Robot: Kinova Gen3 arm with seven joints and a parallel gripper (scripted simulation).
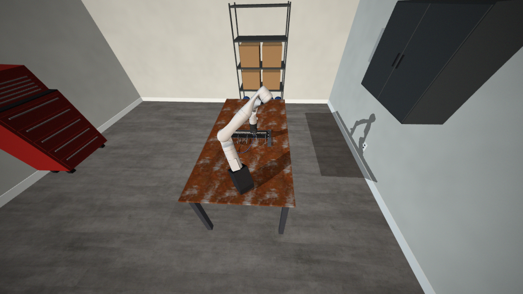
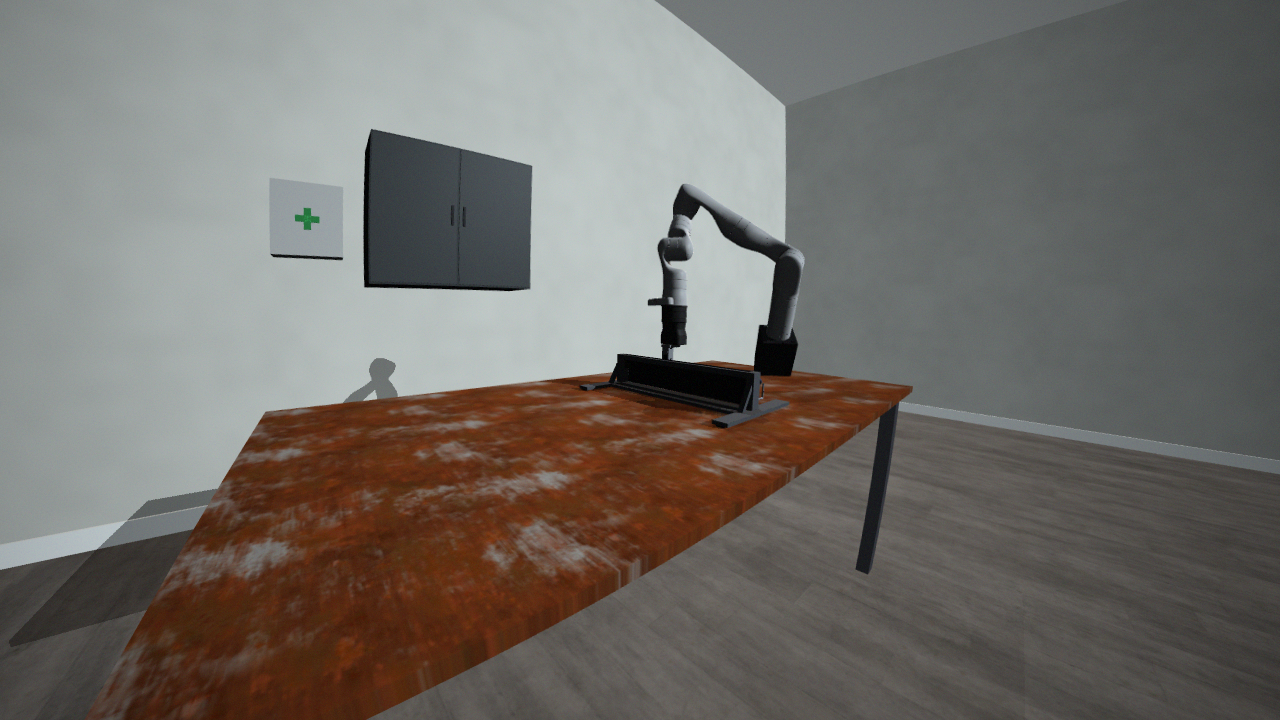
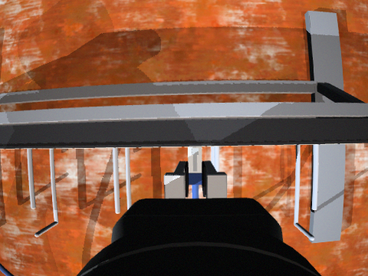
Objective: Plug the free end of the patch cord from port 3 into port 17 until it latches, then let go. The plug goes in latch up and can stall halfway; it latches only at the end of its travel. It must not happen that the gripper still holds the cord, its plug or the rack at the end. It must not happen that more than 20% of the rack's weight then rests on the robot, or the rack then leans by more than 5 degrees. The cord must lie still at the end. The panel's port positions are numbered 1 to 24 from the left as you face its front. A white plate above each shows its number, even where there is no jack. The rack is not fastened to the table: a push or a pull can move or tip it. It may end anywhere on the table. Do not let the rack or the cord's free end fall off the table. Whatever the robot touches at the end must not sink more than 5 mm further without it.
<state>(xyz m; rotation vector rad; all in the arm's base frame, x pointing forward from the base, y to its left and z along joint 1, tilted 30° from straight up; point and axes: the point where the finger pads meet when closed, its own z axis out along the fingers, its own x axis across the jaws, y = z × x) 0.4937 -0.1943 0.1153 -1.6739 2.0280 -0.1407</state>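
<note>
Right now the plug is 10 mm ahead of my hand and 10 mm below it.
</note>
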